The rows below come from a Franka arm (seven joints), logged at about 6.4 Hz.
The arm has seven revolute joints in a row. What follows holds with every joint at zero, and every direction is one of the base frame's. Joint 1 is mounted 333 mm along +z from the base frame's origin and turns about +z. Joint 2 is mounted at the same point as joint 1 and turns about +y. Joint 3 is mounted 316 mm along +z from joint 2 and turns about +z. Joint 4 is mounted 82.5 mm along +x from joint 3 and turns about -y. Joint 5 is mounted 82.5 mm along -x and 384 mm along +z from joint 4 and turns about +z. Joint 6 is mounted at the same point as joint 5 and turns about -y. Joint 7 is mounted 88 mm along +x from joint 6 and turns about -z. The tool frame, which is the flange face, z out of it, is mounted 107 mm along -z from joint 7; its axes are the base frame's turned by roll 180, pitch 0 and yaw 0 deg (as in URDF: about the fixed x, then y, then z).
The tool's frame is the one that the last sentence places.
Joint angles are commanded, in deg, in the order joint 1, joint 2, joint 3, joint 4, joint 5, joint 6, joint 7. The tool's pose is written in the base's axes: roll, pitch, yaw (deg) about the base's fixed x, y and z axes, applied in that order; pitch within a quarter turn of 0, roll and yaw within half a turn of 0; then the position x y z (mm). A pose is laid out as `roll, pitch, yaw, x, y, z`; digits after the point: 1 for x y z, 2 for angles.
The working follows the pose.
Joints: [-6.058, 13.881, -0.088, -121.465, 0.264, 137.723, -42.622]
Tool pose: 178.51, -1.86, 36.31, 573.5, -61.7, 301.5
Where each joint sits with the arm in this pose, in the base's axes (m; each line is computed from the numbers above, not from the rounded line before):
joint 1: 0.0000 0.0000 0.3330
joint 2: 0.0000 0.0000 0.3330
joint 3: 0.0754 -0.0080 0.6398
joint 4: 0.1550 -0.0166 0.6200
joint 5: 0.4817 -0.0518 0.4048
joint 6: 0.4817 -0.0518 0.4048
joint 7: 0.5691 -0.0615 0.4084
the tool: 0.5735 -0.0617 0.3015

